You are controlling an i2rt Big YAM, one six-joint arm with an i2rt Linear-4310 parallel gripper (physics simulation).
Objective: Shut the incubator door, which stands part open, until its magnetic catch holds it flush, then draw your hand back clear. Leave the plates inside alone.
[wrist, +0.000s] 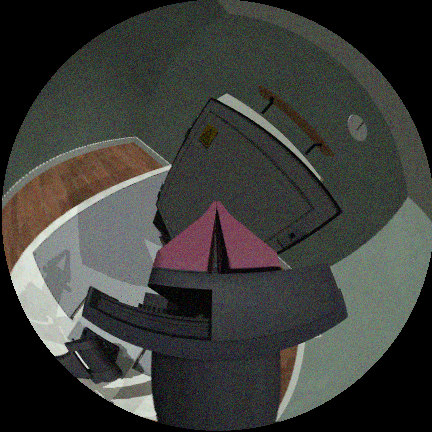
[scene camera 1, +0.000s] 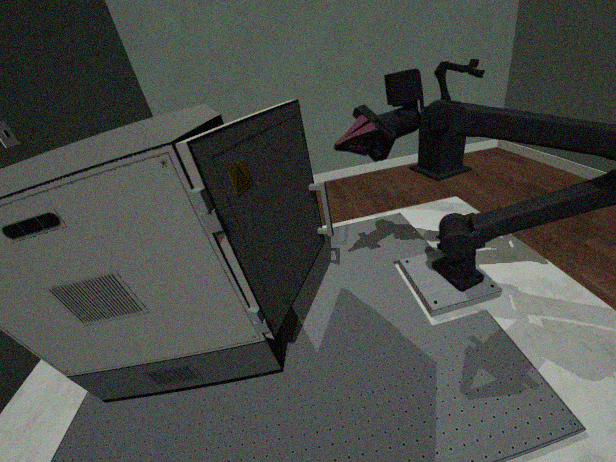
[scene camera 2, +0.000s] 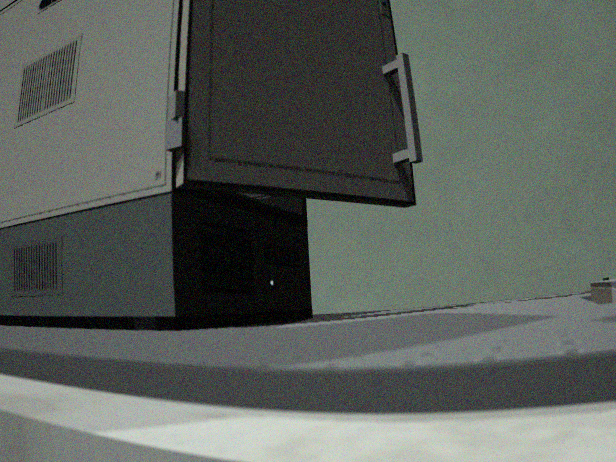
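Seen in the pictures: gripper, fingertip midpoint: (wrist: 215, 206) (scene camera 1: 334, 146); arm's base at its link origin: (wrist: 98, 346) (scene camera 1: 456, 273).
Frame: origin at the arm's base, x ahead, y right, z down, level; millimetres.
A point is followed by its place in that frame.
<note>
The incubator (scene camera 1: 115, 240) {x 668, y -31, z -403 mm} (scene camera 2: 100, 160) {x 642, y -35, z -171 mm} is a pale cabinet on a dark base, at the left. Its door (scene camera 1: 260, 210) {x 464, y 9, z -360 mm} (scene camera 2: 300, 100) {x 429, y 52, z -231 mm} (wrist: 235, 170) {x 409, y 76, z -418 mm} stands part open, swung out on its side hinges, with the inner face and a yellow warning label showing. The grey bar handle (scene camera 1: 326, 210) {x 313, y 140, z -246 mm} (scene camera 2: 411, 110) {x 308, y 138, z -234 mm} is on the door's free edge. My gripper (scene camera 1: 336, 146) {x 298, y 67, z -412 mm} (wrist: 215, 206) {x 298, y 67, z -412 mm} is shut and empty, with pink fingertips together. In scene camera 1 it appears to the right of the door's upper free edge, apart from it. The plates and the catch are hidden or too dark to tell.
The incubator stands on a grey perforated board (scene camera 1: 370, 400) {x 381, y -183, z 17 mm}. The arm's base plate (scene camera 1: 420, 295) {x 131, y -7, z 14 mm} is on the board's right part. A dark pedestal (scene camera 1: 440, 150) shows behind the arm. A brown wall shelf (wrist: 300, 122) and a round clock (wrist: 357, 127) are on the wall.
</note>
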